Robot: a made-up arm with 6 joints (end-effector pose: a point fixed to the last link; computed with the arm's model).
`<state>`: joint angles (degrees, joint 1 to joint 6).
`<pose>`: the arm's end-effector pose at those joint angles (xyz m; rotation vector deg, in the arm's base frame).
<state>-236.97 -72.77 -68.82 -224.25 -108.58 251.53</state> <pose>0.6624 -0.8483 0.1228 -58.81 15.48 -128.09</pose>
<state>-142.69 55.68 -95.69 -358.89 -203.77 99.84</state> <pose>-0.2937 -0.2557 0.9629 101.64 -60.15 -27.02</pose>
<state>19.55 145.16 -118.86 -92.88 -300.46 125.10</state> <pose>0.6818 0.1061 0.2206 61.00 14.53 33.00</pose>
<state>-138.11 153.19 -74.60 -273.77 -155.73 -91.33</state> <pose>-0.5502 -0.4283 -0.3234 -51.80 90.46 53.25</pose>
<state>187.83 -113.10 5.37 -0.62 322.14 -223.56</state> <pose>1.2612 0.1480 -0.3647 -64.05 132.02 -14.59</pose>
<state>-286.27 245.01 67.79 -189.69 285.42 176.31</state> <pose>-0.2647 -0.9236 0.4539 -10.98 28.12 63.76</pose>
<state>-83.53 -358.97 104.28 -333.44 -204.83 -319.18</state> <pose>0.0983 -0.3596 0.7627 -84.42 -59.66 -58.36</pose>
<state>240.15 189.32 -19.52 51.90 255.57 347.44</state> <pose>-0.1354 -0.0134 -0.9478 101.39 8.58 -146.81</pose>
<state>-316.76 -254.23 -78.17 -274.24 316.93 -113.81</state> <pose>0.7827 0.6037 0.6367 20.65 43.20 3.98</pose>
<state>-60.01 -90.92 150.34 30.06 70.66 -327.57</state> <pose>0.0385 0.1485 0.3971 86.78 88.13 21.67</pose>
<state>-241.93 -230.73 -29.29 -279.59 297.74 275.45</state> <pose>-0.4357 1.0940 -0.3051 -47.54 74.71 39.34</pose>
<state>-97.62 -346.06 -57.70 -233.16 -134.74 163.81</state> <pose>-0.0668 0.0780 1.2660 112.75 28.60 -78.90</pose>
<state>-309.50 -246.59 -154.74 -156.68 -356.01 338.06</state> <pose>0.0871 0.1358 0.4805 49.47 24.65 -119.63</pose>
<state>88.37 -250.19 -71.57 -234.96 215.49 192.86</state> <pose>0.0873 0.9570 0.2661 -40.22 148.48 -30.76</pose>
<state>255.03 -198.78 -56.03 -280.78 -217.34 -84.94</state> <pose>-0.0337 -0.6269 -0.5688 -11.83 86.97 49.19</pose>
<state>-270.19 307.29 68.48 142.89 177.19 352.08</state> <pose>-0.0308 -0.4664 1.0102 142.31 82.80 -15.35</pose>
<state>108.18 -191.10 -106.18 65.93 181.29 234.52</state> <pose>-0.1643 0.4349 -0.2957 61.48 107.16 -49.57</pose>
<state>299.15 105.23 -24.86 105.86 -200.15 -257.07</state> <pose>0.5852 -0.8797 0.1195 -61.49 -80.08 -64.23</pose>
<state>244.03 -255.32 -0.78 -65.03 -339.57 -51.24</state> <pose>-0.6277 -1.2156 -0.1508 -14.35 -121.63 64.55</pose>
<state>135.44 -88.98 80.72 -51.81 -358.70 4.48</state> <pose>0.5598 -0.5805 0.9540 8.22 1.33 88.05</pose>
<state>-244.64 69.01 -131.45 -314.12 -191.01 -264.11</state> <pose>-0.1881 0.2841 0.6707 -83.99 119.16 102.71</pose>
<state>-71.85 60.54 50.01 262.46 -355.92 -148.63</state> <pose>0.4134 -1.2241 0.3184 110.98 -8.24 24.22</pose>
